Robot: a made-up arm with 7 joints. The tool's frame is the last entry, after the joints. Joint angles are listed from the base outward.
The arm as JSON. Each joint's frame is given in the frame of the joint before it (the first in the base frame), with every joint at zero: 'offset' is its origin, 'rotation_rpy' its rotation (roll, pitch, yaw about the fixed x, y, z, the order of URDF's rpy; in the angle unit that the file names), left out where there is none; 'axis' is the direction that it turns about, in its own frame. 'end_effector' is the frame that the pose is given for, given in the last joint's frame.
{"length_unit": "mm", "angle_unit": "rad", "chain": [
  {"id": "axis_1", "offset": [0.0, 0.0, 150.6], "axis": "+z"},
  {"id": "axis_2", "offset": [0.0, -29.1, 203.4], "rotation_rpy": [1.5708, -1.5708, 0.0], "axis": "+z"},
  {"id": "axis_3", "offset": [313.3, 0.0, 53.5], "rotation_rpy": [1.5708, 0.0, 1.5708], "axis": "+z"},
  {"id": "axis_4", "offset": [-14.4, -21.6, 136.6], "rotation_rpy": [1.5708, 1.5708, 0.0], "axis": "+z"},
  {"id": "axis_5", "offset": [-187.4, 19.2, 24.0], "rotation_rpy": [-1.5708, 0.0, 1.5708], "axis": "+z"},
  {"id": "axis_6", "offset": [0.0, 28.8, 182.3], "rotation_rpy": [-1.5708, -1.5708, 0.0], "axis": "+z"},
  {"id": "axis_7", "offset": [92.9, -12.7, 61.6], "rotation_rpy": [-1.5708, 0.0, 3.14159], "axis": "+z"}
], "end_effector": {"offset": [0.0, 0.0, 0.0], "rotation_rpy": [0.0, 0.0, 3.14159]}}
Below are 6 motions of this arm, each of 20 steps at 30 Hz.
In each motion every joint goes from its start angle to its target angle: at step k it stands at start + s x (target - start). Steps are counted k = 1, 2, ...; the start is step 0. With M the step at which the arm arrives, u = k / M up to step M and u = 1 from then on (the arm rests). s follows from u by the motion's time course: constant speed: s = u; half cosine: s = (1 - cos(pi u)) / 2; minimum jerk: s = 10 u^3 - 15 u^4 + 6 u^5.
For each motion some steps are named. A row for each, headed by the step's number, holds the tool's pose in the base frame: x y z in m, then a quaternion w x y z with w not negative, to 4 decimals.
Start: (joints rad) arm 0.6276 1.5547 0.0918 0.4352 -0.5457 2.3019 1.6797
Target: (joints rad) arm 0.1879 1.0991 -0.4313 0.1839 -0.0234 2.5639 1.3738
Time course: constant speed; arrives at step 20
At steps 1, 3, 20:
1: -0.6067 -0.5121 0.4091 0.4319 0.6882 -0.3696 -0.4508
3: -0.6195 -0.4884 0.4391 0.4166 0.6885 -0.3703 -0.4639
20: -0.6553 -0.2435 0.6727 0.2384 0.6760 -0.4188 -0.5576

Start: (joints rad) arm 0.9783 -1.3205 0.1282 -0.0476 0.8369 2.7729 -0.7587
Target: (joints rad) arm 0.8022 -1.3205 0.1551 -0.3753 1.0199 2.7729 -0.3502
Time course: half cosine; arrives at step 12
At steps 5, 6, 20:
5: 0.5386 0.4854 0.5406 0.3112 -0.2995 0.3543 -0.8294
6: 0.5478 0.4702 0.5500 0.3339 -0.2761 0.3839 -0.8154
20: 0.5772 0.4076 0.5855 0.4194 -0.1684 0.4807 -0.7514

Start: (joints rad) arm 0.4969 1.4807 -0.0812 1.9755 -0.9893 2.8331 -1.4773
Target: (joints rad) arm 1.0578 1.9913 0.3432 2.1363 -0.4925 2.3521 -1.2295
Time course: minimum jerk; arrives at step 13
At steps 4, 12, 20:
4: -0.3293 -0.2929 0.6814 0.6192 -0.4371 -0.1122 0.6426
12: -0.2718 -0.4086 0.4940 0.3076 -0.3826 -0.1833 0.8517
20: -0.2712 -0.4090 0.4931 0.3060 -0.3824 -0.1834 0.8524

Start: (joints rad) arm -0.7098 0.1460 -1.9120 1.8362 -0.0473 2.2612 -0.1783
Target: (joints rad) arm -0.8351 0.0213 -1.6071 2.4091 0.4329 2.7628 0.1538
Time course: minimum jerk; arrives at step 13
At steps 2, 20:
2: -0.4253 -0.1594 0.7859 0.8073 0.1529 -0.5416 0.1778
20: -0.2724 -0.1531 0.6038 0.7451 -0.0589 -0.5971 0.2914

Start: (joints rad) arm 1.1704 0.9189 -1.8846 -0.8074 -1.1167 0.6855 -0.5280
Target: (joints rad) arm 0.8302 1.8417 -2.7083 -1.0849 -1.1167 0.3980 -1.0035
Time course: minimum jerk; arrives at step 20
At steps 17, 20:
17: -0.5006 -0.4276 0.6136 0.3960 0.4633 -0.6777 -0.4115
20: -0.5015 -0.4318 0.6023 0.3840 0.4703 -0.6717 -0.4245

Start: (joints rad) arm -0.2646 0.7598 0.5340 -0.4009 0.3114 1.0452 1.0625
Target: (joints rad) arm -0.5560 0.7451 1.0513 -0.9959 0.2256 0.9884 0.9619
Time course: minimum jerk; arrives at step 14
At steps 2, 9, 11, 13, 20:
2: -0.7131 -0.0589 0.8420 0.6440 0.1026 -0.3654 -0.6642
9: -0.7054 -0.0808 0.7429 0.6461 0.2036 -0.4537 -0.5790
11: -0.6910 -0.0937 0.7261 0.6516 0.2296 -0.4622 -0.5560
13: -0.6844 -0.0990 0.7204 0.6540 0.2394 -0.4640 -0.5474
20: -0.6841 -0.0992 0.7202 0.6542 0.2399 -0.4640 -0.5470

